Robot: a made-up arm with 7 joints.
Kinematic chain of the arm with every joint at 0, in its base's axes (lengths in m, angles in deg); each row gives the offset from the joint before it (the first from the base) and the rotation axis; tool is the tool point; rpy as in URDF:
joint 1: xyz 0 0 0.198 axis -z
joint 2: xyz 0 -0.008 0.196 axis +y
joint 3: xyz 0 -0.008 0.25 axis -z
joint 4: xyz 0 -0.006 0.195 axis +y
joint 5: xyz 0 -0.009 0.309 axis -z
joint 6: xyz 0 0 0.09 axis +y
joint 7: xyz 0 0 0.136 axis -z
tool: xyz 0 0 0 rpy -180 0 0
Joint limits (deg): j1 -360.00..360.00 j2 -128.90..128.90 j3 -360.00..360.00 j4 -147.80..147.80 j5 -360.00..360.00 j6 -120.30..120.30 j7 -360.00..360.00
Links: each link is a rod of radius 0.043 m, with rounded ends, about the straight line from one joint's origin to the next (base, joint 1, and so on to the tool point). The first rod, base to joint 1, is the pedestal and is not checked.
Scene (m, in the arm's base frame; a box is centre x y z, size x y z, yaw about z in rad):
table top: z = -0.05
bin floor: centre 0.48 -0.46 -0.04 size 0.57 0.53 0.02 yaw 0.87
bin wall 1: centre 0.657 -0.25 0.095 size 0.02 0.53 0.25 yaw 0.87
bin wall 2: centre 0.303 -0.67 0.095 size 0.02 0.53 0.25 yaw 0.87
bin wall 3: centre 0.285 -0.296 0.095 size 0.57 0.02 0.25 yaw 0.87
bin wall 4: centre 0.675 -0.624 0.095 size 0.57 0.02 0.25 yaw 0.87
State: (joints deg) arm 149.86 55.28 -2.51 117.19 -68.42 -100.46 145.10
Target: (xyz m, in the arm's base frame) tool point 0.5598 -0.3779 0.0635
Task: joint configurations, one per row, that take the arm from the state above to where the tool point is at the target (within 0.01 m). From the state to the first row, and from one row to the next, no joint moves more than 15 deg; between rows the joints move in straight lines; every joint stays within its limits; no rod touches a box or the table.
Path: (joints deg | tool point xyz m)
1: 136.82 55.43 -10.17 113.55 -66.40 -96.65 145.10 | -0.4264 -0.2812 0.2653
2: 123.79 55.58 -17.83 109.92 -64.37 -92.85 145.10 | -0.3209 -0.4295 0.2612
3: 110.75 55.73 -25.49 106.28 -62.35 -89.04 145.10 | -0.1664 -0.5384 0.2666
4: 97.72 55.88 -33.14 102.64 -60.33 -85.24 145.10 | 0.0204 -0.5920 0.2822
5: 84.68 56.04 -40.80 99.01 -58.30 -81.43 145.10 | 0.2187 -0.5818 0.3078
6: 71.64 56.19 -48.46 95.37 -56.28 -77.63 145.10 | 0.4055 -0.5077 0.3435
7: 58.61 56.34 -56.12 91.73 -54.26 -73.82 145.10 | 0.5598 -0.3780 0.3883
8: 55.84 70.97 -51.40 84.97 -53.56 -69.37 145.10 | 0.5737 -0.3939 0.2310
9: 53.08 85.59 -46.69 78.21 -52.86 -64.92 145.10 | 0.5598 -0.3779 0.0635

